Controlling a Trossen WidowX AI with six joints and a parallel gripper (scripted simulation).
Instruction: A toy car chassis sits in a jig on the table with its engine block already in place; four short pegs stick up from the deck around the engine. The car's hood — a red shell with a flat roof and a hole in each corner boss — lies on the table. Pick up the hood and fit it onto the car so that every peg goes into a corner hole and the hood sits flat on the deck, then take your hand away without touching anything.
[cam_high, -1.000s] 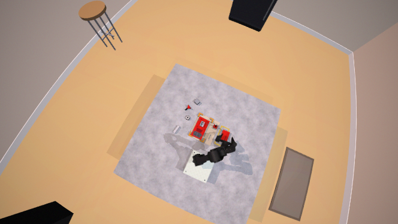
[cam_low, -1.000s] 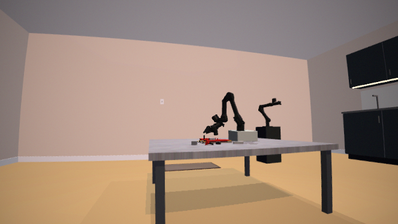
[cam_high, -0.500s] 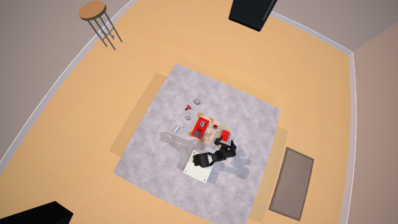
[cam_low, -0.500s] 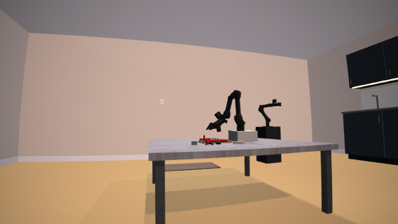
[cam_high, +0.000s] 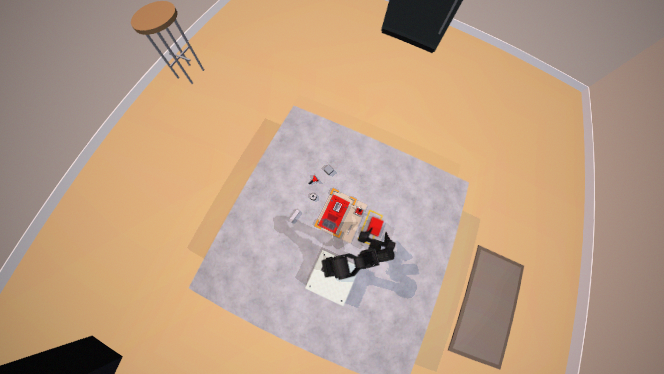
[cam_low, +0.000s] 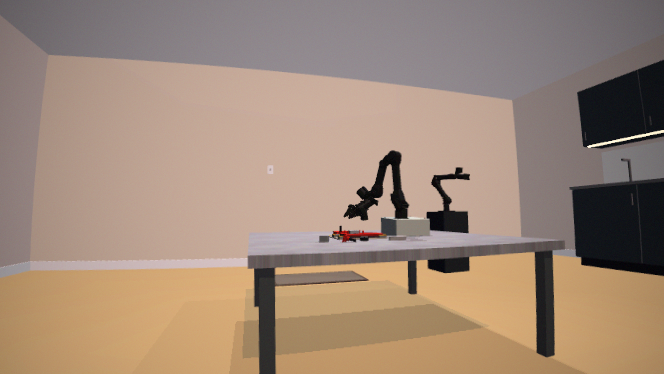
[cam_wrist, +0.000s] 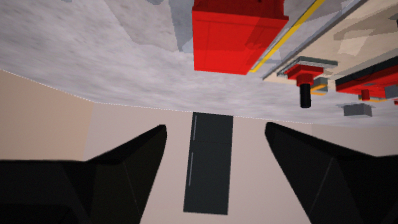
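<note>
Now: the red hood 30 mm ahead of my gripper tip, 10 mm to the left of it and 90 mm below it. Round my gripper tip: beige jig plate 20 mm ahead, 230 mm to the left, 90 mm below.
</note>
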